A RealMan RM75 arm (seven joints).
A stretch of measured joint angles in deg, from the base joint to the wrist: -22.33 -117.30 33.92 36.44 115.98 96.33 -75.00; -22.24 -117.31 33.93 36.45 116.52 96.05 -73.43; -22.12 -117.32 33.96 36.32 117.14 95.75 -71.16; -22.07 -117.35 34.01 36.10 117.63 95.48 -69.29; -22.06 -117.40 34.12 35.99 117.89 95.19 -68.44; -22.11 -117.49 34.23 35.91 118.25 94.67 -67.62; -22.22 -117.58 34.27 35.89 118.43 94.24 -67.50; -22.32 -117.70 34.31 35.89 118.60 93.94 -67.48; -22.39 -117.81 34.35 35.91 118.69 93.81 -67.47; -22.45 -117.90 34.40 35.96 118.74 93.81 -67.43; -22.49 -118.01 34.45 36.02 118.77 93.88 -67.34; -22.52 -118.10 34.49 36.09 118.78 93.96 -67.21; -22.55 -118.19 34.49 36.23 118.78 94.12 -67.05; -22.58 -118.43 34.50 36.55 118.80 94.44 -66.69; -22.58 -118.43 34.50 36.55 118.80 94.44 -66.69; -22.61 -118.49 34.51 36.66 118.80 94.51 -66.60; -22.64 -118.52 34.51 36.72 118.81 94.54 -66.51; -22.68 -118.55 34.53 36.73 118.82 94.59 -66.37; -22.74 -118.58 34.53 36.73 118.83 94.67 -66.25; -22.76 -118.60 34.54 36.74 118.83 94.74 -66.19; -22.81 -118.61 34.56 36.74 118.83 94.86 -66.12
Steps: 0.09 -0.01 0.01 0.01 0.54 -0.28 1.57; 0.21 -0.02 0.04 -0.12 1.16 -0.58 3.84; 0.26 -0.05 0.09 -0.34 1.65 -0.85 5.71; 0.27 -0.10 0.20 -0.45 1.91 -1.14 6.56; 0.22 -0.19 0.31 -0.53 2.27 -1.66 7.38; 0.11 -0.28 0.35 -0.55 2.45 -2.09 7.50; 0.01 -0.40 0.39 -0.55 2.62 -2.39 7.52; -0.06 -0.51 0.43 -0.53 2.71 -2.52 7.53; -0.12 -0.60 0.48 -0.48 2.76 -2.52 7.57; -0.16 -0.71 0.53 -0.42 2.79 -2.45 7.66; -0.19 -0.80 0.57 -0.35 2.80 -2.37 7.79; -0.22 -0.89 0.57 -0.21 2.80 -2.21 7.95; -0.25 -1.13 0.58 0.11 2.82 -1.89 8.31; -0.25 -1.13 0.58 0.11 2.82 -1.89 8.31; -0.28 -1.19 0.59 0.22 2.82 -1.82 8.40; -0.31 -1.22 0.59 0.28 2.83 -1.79 8.49; -0.35 -1.25 0.61 0.29 2.84 -1.74 8.63; -0.41 -1.28 0.61 0.29 2.85 -1.66 8.75; -0.43 -1.30 0.62 0.30 2.85 -1.59 8.81; -0.48 -1.31 0.64 0.30 2.85 -1.47 8.88
